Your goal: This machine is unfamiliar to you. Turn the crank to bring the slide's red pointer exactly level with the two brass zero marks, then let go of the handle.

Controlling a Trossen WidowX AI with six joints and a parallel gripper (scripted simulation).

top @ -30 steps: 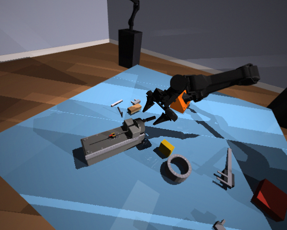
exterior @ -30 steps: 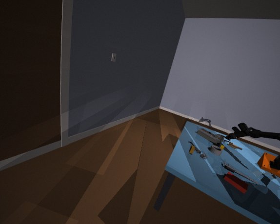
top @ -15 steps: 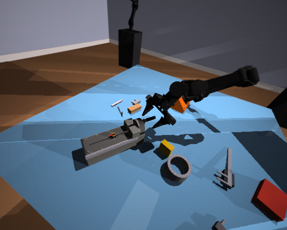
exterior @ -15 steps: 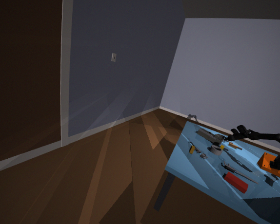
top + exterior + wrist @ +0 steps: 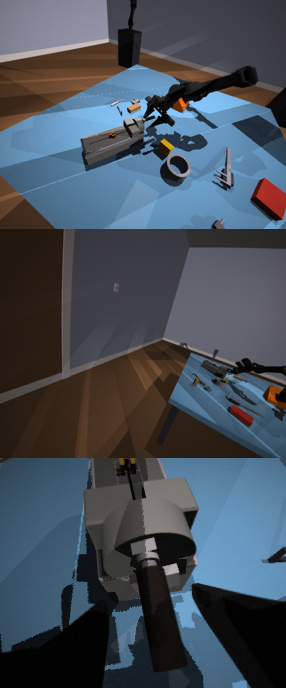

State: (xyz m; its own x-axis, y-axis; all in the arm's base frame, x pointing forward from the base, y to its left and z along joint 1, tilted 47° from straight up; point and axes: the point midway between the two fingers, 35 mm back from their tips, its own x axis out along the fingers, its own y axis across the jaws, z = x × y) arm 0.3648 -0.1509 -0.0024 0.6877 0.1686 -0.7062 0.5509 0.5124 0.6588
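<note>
Right now the dark crank handle is 2 cm above my gripper tip, 1 cm to the left of it and 1 cm behind it. Round my gripper tip: yellow block (13 cm to the left, 7 cm below, 4 cm ahead); then red pointer (14 cm ahead, 10 cm to the right, 1 cm below); then brown block (15 cm behind, 14 cm to the right, 8 cm below).
</note>
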